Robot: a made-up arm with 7 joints.
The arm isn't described. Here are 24 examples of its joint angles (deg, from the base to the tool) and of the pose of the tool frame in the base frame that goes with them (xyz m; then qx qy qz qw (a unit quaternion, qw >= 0)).
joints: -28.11 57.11 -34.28 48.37 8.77 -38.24 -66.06
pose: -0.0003 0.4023 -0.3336 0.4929 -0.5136 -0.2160 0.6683
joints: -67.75 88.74 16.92 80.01 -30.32 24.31 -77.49
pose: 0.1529 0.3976 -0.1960 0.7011 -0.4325 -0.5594 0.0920
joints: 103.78 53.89 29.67 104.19 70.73 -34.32 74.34
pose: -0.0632 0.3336 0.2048 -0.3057 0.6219 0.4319 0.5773
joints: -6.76 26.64 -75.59 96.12 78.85 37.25 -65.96
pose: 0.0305 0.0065 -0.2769 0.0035 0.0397 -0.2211 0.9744
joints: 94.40 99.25 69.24 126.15 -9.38 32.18 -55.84
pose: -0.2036 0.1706 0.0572 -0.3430 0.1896 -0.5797 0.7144
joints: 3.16 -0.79 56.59 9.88 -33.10 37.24 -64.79
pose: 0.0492 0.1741 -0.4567 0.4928 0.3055 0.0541 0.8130
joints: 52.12 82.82 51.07 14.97 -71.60 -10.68 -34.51
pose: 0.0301 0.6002 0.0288 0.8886 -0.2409 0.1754 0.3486
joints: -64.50 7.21 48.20 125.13 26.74 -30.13 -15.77
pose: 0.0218 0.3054 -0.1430 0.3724 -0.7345 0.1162 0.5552
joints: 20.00 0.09 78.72 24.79 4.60 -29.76 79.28
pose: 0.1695 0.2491 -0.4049 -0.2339 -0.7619 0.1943 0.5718
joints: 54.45 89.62 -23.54 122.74 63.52 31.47 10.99
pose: 0.1837 0.2141 0.1095 0.0850 -0.6702 -0.3851 0.6287
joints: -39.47 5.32 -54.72 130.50 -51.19 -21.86 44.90
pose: 0.0496 -0.0090 -0.1153 -0.3378 -0.6578 -0.6127 0.2788
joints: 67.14 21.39 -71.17 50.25 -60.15 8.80 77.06
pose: 0.4044 0.1070 -0.1021 0.3219 0.1036 -0.7904 0.5107
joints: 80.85 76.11 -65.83 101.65 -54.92 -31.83 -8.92
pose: 0.2709 0.2416 0.0595 -0.4927 0.4504 0.7377 0.1012
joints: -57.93 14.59 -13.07 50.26 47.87 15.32 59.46
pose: -0.2122 0.1946 -0.3574 -0.4835 0.0598 0.3159 0.8142
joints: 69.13 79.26 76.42 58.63 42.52 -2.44 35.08
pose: -0.1161 0.5175 0.0988 -0.2528 0.9244 -0.1791 0.2223
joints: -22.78 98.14 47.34 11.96 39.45 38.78 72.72
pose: 0.0727 0.5904 0.0811 -0.0179 -0.4735 0.2005 0.8575
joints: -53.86 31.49 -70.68 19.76 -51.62 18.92 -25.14
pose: -0.3253 0.3084 -0.2727 -0.0899 0.1368 -0.9183 0.3604
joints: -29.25 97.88 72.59 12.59 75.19 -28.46 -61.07
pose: 0.0706 0.5883 0.0921 -0.4778 0.4894 -0.7268 0.0630
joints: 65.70 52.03 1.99 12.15 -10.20 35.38 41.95
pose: 0.2765 0.5049 -0.0662 0.0432 -0.3715 0.1507 0.9151
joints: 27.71 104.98 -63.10 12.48 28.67 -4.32 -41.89
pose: -0.0108 0.5972 0.0740 0.9291 -0.0294 -0.0864 0.3585
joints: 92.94 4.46 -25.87 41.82 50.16 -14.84 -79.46
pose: 0.3935 0.1012 0.1728 -0.0019 -0.6852 0.6059 0.4042
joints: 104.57 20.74 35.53 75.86 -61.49 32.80 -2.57
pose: 0.1449 0.3735 0.2448 0.4528 -0.6828 0.4763 0.3192
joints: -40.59 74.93 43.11 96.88 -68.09 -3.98 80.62
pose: 0.2180 0.3603 -0.0285 0.3809 0.2924 -0.6418 0.5979
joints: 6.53 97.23 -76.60 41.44 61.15 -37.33 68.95
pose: 0.0515 0.5598 -0.1069 -0.1138 -0.0879 -0.4232 0.8946
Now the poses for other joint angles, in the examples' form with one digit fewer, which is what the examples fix.
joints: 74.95 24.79 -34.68 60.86 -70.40 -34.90 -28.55
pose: 0.389 0.168 0.084 -0.499 0.717 0.473 0.117
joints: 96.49 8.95 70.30 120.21 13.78 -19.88 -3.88
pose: 0.038 0.361 0.079 -0.158 0.685 -0.509 0.497
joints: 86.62 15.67 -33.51 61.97 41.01 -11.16 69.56
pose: 0.359 0.113 0.166 -0.281 -0.707 -0.634 0.138
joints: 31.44 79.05 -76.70 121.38 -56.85 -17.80 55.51
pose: 0.158 0.178 -0.163 0.069 0.020 -0.991 0.111
